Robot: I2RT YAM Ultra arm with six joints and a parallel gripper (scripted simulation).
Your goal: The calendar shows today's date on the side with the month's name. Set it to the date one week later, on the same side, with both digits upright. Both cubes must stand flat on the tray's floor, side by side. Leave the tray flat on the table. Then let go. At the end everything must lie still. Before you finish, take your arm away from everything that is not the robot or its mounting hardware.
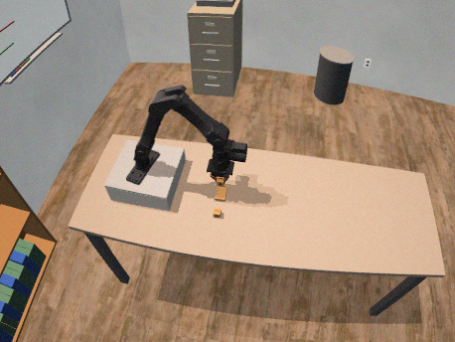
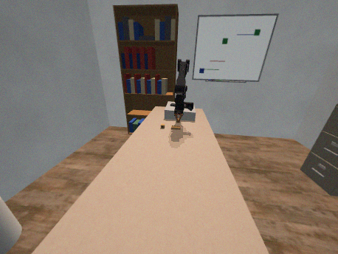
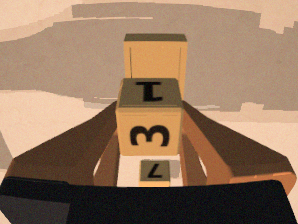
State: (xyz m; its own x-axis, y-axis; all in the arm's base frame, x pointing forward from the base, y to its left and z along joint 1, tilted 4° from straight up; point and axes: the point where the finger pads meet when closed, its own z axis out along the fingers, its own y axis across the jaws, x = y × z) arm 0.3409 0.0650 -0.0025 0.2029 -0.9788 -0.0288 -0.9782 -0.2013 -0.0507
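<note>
The calendar tray lies 10 mm ahead of my hand, 20 mm to the right of it and 60 mm below it. The rest, counted from my hand: wooden digit cube: right at my hand.
</note>
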